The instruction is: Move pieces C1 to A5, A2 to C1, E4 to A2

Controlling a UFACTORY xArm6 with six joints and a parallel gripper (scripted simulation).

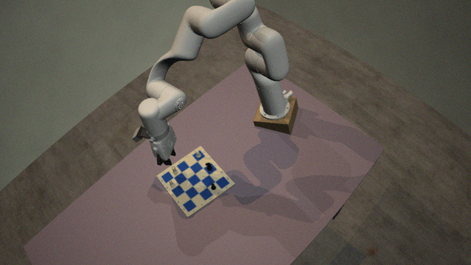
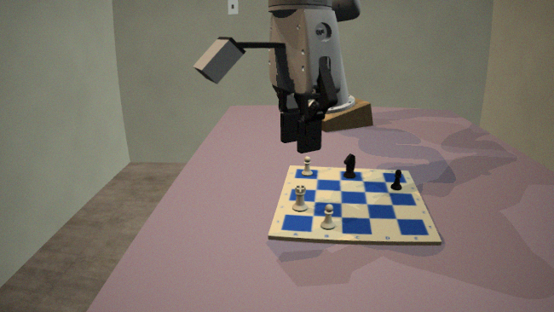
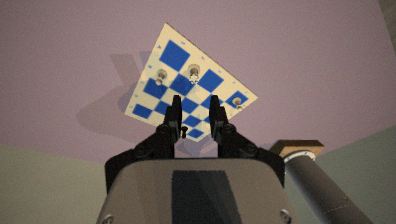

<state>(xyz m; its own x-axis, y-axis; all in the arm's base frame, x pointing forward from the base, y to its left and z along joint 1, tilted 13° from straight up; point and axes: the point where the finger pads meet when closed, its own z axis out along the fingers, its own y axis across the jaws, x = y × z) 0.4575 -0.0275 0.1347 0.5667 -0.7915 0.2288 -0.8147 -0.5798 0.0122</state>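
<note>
The white rook lies 90 mm below my hand. The rest, counted from my hand: black pawn (70 mm behind, 150 mm to the left, 100 mm below); chessboard (40 mm behind, 80 mm to the left, 110 mm below); black knight (110 mm behind, 80 mm to the left, 100 mm below).
</note>
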